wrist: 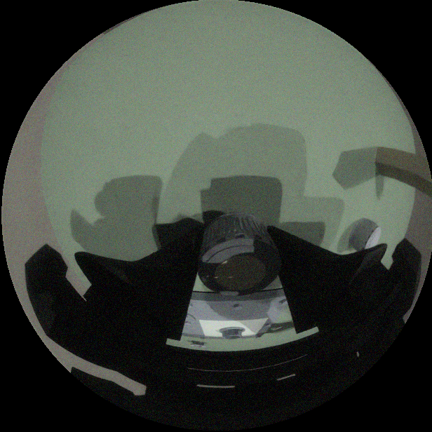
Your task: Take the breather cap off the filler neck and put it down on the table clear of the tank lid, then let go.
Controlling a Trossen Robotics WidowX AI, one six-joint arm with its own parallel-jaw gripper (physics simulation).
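Observation:
The breather cap (239,250), dark and ribbed with a round brownish end, is held between the two black fingers of my gripper (235,231) in the wrist view. The gripper is shut on the cap's sides. Green table top shows beyond the cap, with shadows of the arm and gripper near the fingertips. Whether the cap touches the table cannot be told. The tank lid (200,310), grey with a bright pale patch, shows between the fingers below the cap in the picture, apart from it. A small dark round fitting on the lid may be the filler neck (232,331).
A brown block (400,159) lies at the right edge of the view. A short grey cylinder with a pale end (364,234) stands or lies beyond the right finger. A small disc (197,344) lies near the tank lid. The green table (225,75) stretches ahead.

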